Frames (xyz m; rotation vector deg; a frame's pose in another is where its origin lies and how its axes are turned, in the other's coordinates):
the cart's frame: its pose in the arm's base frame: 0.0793 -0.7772 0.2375 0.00 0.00 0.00
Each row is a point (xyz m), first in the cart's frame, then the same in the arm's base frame.
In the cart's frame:
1: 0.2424 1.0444 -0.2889
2: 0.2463 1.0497 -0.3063
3: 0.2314 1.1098 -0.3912
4: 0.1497 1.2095 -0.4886
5: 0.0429 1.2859 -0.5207
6: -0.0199 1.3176 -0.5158
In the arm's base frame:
1: 0.3217 0.2672 -0.0514
2: 0.3256 0.2725 -0.0688
3: 0.3107 0.3326 -0.1537
4: 0.2290 0.4323 -0.2511
5: 0.1222 0.5087 -0.2832
6: 0.0594 0.5404 -0.2783

